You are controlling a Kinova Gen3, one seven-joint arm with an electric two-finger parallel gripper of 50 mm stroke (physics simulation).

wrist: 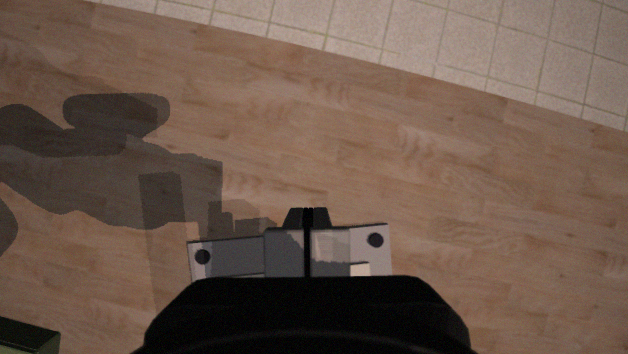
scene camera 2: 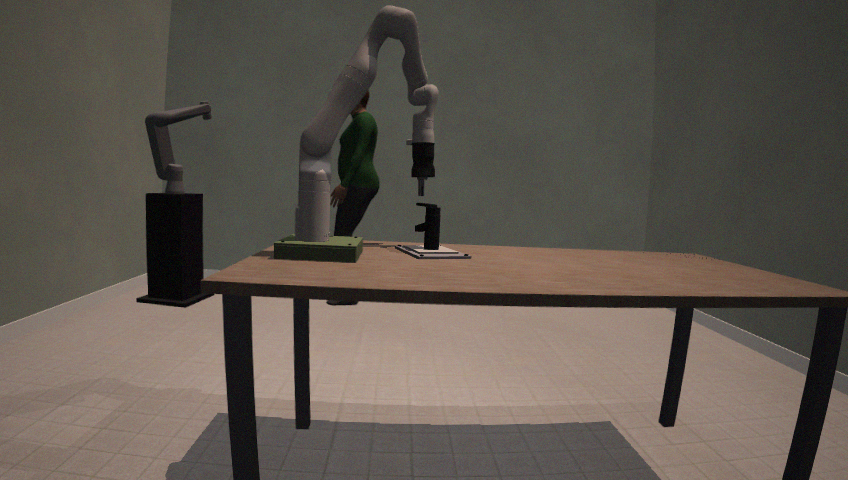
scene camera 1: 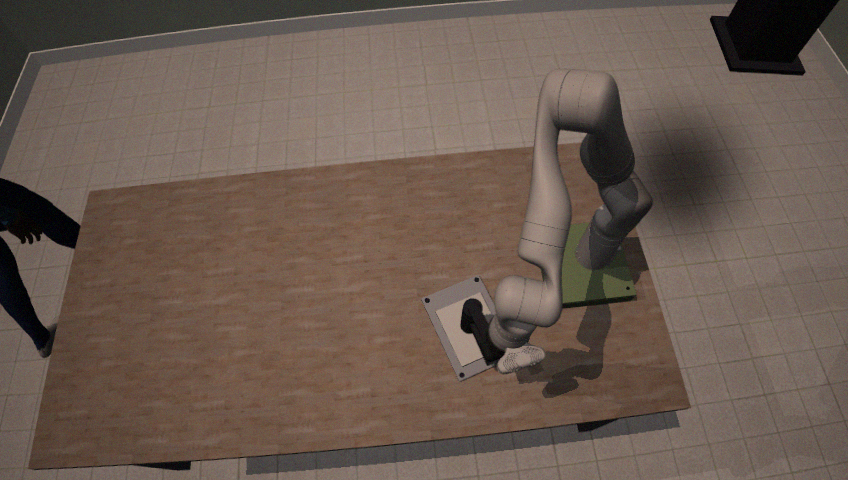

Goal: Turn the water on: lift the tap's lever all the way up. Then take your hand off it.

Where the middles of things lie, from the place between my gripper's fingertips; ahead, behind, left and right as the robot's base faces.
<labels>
I see the grey plate point(scene camera 1: 450, 295) 17 cm below my hand, 14 cm to the right of it and 5 cm ahead of it.
</labels>
